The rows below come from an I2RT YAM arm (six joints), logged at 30 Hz.
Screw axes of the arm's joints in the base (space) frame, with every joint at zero. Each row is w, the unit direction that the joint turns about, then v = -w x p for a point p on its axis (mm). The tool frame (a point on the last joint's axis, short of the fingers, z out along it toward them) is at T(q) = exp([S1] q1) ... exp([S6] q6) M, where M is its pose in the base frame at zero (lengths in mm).
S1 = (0, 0, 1, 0, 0, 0)
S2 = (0, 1, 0, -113.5, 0, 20)
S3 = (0, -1, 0, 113.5, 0, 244)
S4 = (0, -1, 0, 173.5, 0, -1)
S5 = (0, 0, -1, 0, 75, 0)
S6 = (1, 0, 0, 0, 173.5, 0)
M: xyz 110.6 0 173.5 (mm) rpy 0 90 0 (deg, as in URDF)
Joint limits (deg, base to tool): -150..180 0..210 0..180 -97..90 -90..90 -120..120
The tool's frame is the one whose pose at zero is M.
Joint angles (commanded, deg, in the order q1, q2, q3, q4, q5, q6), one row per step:
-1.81 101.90 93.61 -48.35 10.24 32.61
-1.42 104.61 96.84 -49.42 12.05 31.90
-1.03 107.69 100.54 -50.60 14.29 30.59
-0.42 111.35 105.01 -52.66 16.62 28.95
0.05 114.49 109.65 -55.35 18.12 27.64
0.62 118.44 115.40 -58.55 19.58 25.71
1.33 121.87 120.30 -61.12 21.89 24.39
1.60 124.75 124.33 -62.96 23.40 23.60
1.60 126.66 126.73 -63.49 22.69 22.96
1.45 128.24 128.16 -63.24 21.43 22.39
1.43 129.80 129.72 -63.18 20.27 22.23
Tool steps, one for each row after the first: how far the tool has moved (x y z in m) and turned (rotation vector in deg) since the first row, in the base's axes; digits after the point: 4 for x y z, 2 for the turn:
0.0110 0.0012 -0.0010 -1.88 0.74 -0.01
0.0234 0.0024 -0.0025 -4.43 1.65 0.24
0.0367 0.0052 -0.0055 -7.23 3.35 1.01
0.0471 0.0078 -0.0055 -9.16 4.90 1.84
0.0597 0.0114 -0.0068 -11.37 6.83 3.36
0.0701 0.0158 -0.0089 -14.01 8.36 4.08
0.0788 0.0173 -0.0116 -15.70 9.34 4.30
0.0855 0.0179 -0.0148 -15.40 9.51 5.21
0.0917 0.0176 -0.0200 -14.58 9.48 6.18
0.0975 0.0182 -0.0247 -13.67 9.37 6.89

